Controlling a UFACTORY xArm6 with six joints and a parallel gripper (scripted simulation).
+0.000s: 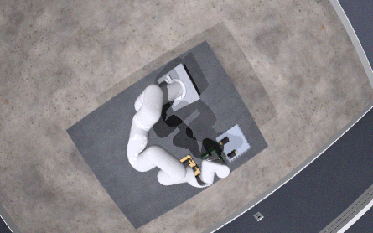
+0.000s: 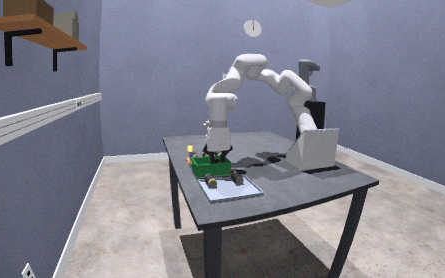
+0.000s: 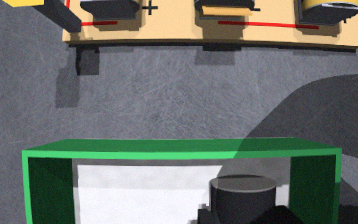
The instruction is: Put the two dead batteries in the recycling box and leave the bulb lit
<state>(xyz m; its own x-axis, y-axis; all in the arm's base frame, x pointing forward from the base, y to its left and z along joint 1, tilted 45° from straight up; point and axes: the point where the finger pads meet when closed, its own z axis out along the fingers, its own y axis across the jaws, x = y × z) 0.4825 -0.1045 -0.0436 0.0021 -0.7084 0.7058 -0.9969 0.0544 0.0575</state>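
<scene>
The green recycling box is 40 mm below my hand and 30 mm ahead of it. From my hand the other things lie so: grey tray: 180 mm to the left, 50 mm below, 10 mm ahead.
</scene>
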